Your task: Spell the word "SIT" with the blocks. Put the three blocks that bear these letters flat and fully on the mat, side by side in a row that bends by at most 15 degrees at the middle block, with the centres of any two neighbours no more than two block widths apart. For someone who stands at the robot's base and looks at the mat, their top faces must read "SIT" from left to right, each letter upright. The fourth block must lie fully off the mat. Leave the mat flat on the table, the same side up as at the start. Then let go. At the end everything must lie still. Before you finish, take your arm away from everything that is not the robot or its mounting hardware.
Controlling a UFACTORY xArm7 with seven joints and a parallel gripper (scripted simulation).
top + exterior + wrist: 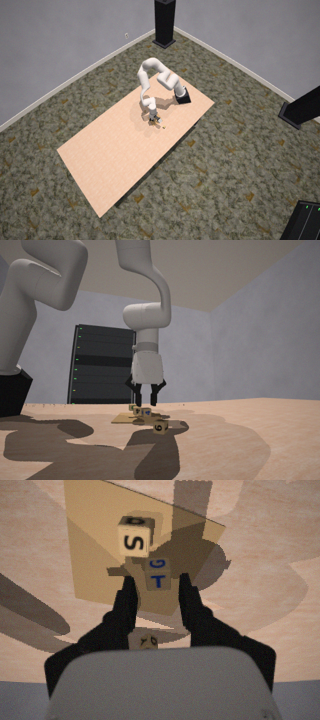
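Now: the tan mat 5 cm below my hand and 2 cm behind it. From my hand the other things lie so: wooden block: 15 cm to the left, 4 cm below, 1 cm behind.
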